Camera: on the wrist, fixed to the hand. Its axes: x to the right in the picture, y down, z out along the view.
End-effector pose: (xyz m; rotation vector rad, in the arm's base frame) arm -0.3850 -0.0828 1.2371 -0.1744 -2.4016 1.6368
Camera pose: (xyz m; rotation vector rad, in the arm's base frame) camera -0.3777 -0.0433 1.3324 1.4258 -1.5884 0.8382
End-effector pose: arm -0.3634 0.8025 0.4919 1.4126 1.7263 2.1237
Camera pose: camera -0.4533 0.7848 0.4439 -0.0247 1.7247 1.0344
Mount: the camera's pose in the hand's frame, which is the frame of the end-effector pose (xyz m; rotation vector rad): 0.0134 -0.0742 -0.0708 0.0220 -0.1581 -1.5348
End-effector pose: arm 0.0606 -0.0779 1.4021 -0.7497 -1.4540 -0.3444
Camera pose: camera 0.0692 -0.1748 1.4374 0.5350 -1.9407 -1.4225
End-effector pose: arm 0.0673 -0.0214 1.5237 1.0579 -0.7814 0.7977
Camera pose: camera 0.1489 0.0268 1.4823 1.3643 0.0675 -0.5943
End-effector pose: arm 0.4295 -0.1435 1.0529 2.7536 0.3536 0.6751
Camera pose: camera 0.3945 -0.0554 1.0943 1.6687 2.0057 0.0000
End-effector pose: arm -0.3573 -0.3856 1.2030 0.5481 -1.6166 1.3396
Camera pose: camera -0.2776 -0.3396 1.2501 1.4925 -0.7801 0.1312
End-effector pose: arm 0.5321 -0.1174 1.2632 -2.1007 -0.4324 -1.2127
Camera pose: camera 0.4513 -0.1130 1.3276 1.4636 2.0984 1.5015
